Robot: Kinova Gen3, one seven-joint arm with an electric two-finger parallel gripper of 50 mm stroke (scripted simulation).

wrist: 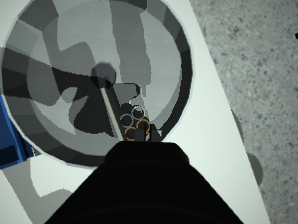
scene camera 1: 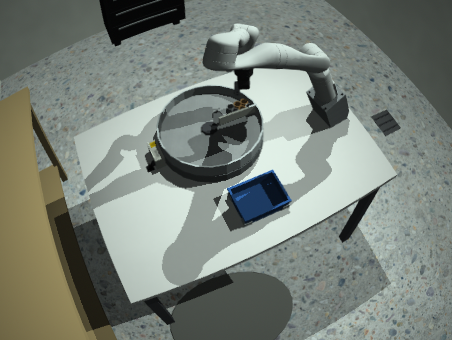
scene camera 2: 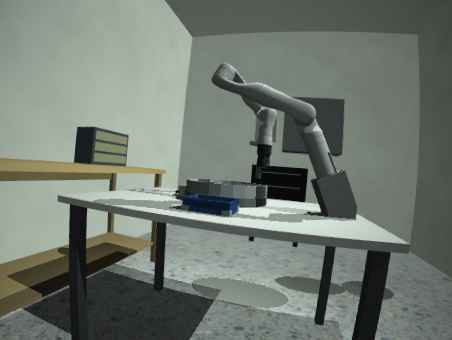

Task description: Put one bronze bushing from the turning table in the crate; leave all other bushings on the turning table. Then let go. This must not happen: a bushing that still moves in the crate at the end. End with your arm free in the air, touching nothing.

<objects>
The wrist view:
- gripper: 147, 129
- round grey turning table: 134, 56
</objects>
